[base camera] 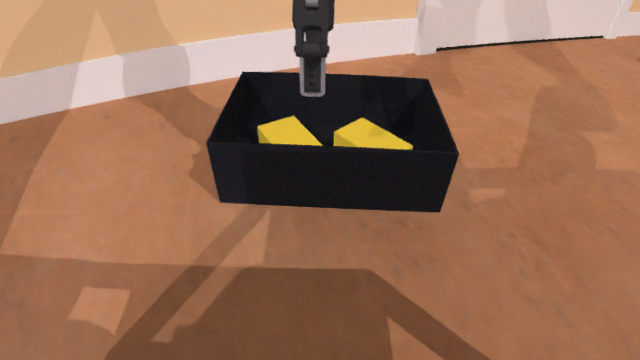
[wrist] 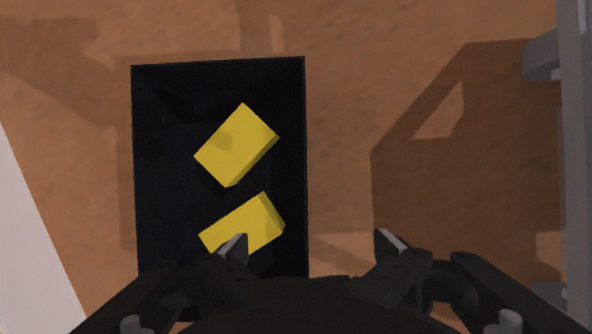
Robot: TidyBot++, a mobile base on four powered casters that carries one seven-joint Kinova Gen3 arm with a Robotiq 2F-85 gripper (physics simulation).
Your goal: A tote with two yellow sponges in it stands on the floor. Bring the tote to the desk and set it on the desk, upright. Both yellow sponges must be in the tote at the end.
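Frame: origin at the arm's base, x left, y back, z up, level; metres.
Seen in the pictures: gripper, fingertip midpoint: (base camera: 314, 72) (wrist: 310, 245).
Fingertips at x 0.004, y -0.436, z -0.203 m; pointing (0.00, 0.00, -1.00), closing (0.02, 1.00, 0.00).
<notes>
Offsets run from my fingertips to a thing's top centre. Level surfaces: height alone.
The black open tote @[dy -0.101, dx -0.026, dz -0.093 m] (base camera: 330, 177) (wrist: 306, 150) stands upright on the floor. Two yellow sponges lie inside it, apart from each other: one sponge @[dy -0.096, dx -0.085, dz -0.145 m] (base camera: 370, 135) (wrist: 235, 145) is on the right in the base view, the other sponge @[dy -0.098, dx +0.036, dz -0.145 m] (base camera: 285, 131) (wrist: 260, 220) on the left. My gripper (base camera: 312, 92) (wrist: 310, 245) is open and empty, pointing down. In the wrist view its fingertips show on either side of the tote's right-hand long wall, the left one overlapping the lower sponge. Its height over the rim is hard to tell. The desk does not show.
A yellow wall with a white baseboard (base camera: 240, 45) runs behind the tote. A white door (base camera: 510, 20) is at the upper right of the base view. Part of a grey structure (wrist: 575, 165) stands at the right edge of the wrist view. Shadows cross the brown floor @[dz -0.193 m] (base camera: 525, 260).
</notes>
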